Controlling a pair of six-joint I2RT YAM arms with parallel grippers.
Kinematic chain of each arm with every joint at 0, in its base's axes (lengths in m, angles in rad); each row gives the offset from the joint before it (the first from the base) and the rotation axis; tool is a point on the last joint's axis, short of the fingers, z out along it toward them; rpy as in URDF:
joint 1: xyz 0 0 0.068 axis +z
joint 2: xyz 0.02 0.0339 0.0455 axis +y
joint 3: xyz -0.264 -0.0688 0 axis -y
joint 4: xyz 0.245 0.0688 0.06 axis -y
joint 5: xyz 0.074 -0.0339 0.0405 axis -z
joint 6: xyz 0.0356 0 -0.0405 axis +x
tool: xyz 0 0 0 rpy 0 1.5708 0
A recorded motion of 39 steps. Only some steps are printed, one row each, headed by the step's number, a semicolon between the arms.
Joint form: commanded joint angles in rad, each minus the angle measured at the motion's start. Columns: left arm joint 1, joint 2, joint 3, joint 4, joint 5, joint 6; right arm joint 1, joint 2, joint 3, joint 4, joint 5, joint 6.
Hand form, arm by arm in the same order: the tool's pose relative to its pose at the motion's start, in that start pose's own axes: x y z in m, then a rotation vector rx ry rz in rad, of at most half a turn. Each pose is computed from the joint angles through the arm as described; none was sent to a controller.
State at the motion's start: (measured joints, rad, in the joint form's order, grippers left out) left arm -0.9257 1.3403 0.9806 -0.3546 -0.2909 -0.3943; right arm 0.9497 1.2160 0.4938 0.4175 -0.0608 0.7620
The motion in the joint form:
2: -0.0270 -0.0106 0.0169 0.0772 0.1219 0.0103; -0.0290 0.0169 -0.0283 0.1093 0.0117 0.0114
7: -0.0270 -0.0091 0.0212 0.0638 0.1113 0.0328; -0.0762 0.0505 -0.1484 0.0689 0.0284 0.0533
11: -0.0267 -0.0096 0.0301 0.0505 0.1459 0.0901; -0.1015 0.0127 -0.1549 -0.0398 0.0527 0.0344
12: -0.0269 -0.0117 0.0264 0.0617 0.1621 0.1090; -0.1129 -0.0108 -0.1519 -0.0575 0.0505 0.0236
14: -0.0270 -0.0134 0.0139 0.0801 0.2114 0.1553; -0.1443 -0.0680 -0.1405 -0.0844 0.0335 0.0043
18: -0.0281 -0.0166 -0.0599 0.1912 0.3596 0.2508; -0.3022 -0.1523 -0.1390 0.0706 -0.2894 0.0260
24: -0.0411 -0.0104 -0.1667 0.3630 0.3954 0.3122; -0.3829 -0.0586 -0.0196 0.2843 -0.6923 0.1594
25: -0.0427 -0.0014 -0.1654 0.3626 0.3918 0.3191; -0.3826 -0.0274 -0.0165 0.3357 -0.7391 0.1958
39: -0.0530 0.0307 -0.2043 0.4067 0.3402 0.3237; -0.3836 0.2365 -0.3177 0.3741 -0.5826 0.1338
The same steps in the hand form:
2: -0.0098 -0.0152 -0.0085 0.1725 -0.0436 0.0026; -0.0044 -0.0067 0.0005 -0.0162 -0.0739 0.0157
7: -0.0097 -0.0147 -0.0085 0.1583 -0.0399 0.0270; 0.0266 -0.0513 -0.0055 0.1613 0.0200 0.0868
11: -0.0107 -0.0159 -0.0100 0.1881 -0.0292 0.0865; 0.0279 -0.0601 -0.0131 0.2484 0.0440 0.0817
12: -0.0107 -0.0165 -0.0103 0.2065 -0.0344 0.1040; 0.0239 -0.0593 -0.0160 0.2479 0.0329 0.0750
14: -0.0083 -0.0178 -0.0095 0.2551 -0.0311 0.1510; 0.0119 -0.0558 -0.0231 0.2275 -0.0045 0.0652
18: 0.0051 -0.0207 -0.0027 0.4086 -0.0431 0.2476; -0.0253 -0.0506 -0.0412 -0.0660 -0.0714 0.0856
24: 0.0246 -0.0219 0.0084 0.4670 -0.1032 0.3106; -0.0679 -0.0289 -0.0373 -0.4380 0.0186 0.0810
25: 0.0257 -0.0226 0.0105 0.4626 -0.0975 0.3189; -0.0682 -0.0290 -0.0338 -0.4802 0.0491 0.0950
39: 0.0392 -0.0223 0.0222 0.4142 -0.0828 0.3292; 0.0408 -0.1201 -0.0263 -0.0673 0.2451 0.3325

